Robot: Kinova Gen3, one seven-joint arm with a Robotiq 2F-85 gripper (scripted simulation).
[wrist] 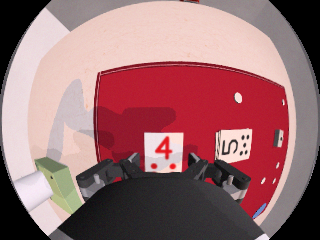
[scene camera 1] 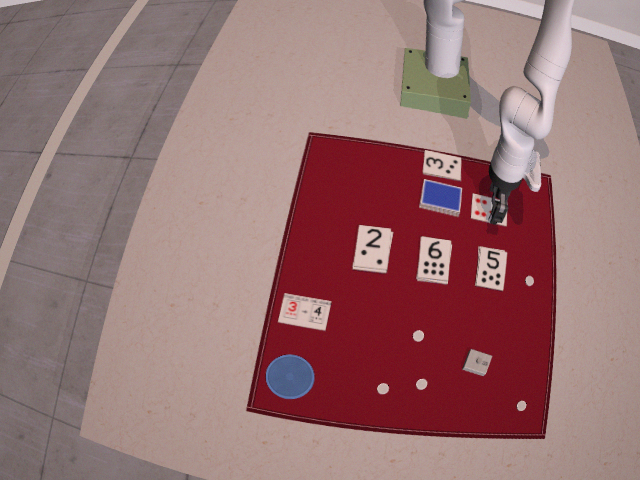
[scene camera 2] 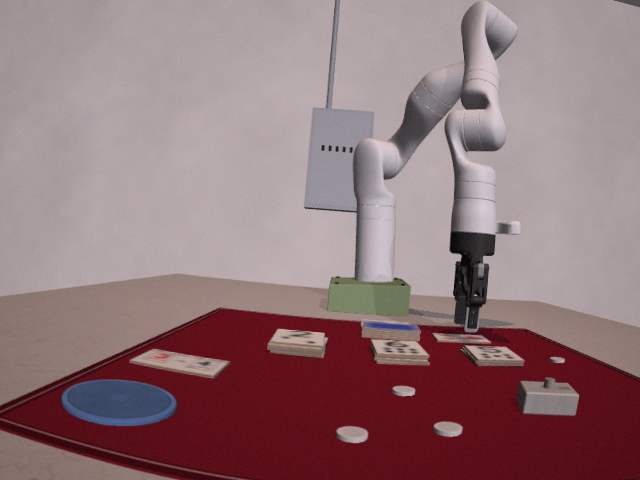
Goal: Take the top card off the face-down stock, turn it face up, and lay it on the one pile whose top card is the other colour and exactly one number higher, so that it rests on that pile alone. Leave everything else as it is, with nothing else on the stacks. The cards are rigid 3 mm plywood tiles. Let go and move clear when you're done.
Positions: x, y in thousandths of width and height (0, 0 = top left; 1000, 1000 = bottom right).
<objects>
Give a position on a red mat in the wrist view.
614, 423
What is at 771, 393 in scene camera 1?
My gripper.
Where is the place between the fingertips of my gripper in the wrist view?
At 511, 665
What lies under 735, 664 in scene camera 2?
My gripper.
</objects>
